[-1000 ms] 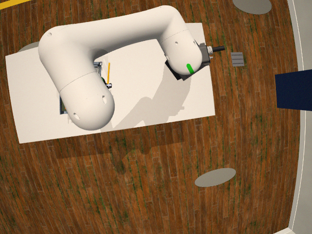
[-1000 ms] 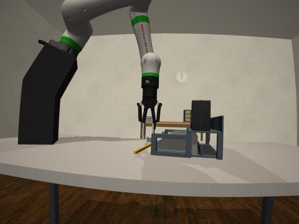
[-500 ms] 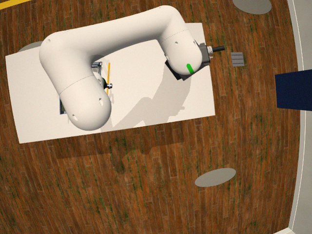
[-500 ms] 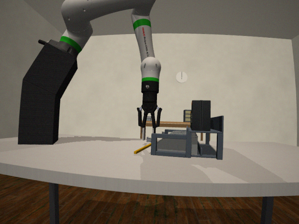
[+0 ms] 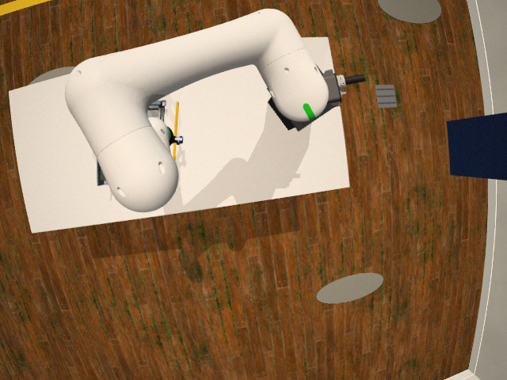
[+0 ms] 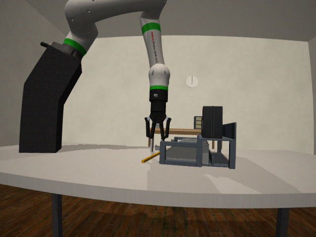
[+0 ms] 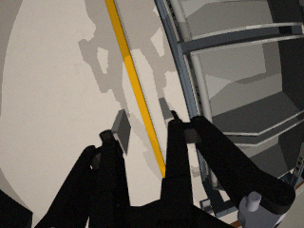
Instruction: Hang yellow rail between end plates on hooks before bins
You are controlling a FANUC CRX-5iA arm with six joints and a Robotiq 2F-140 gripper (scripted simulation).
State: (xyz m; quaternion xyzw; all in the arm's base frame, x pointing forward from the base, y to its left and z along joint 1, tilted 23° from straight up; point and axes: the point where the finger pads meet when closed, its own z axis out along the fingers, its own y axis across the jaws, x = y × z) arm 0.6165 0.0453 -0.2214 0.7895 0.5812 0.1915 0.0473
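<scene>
Right now the yellow rail is 40 mm below my hand. Round my hand: black box (220 mm ahead, 170 mm to the right, 120 mm above).
</scene>
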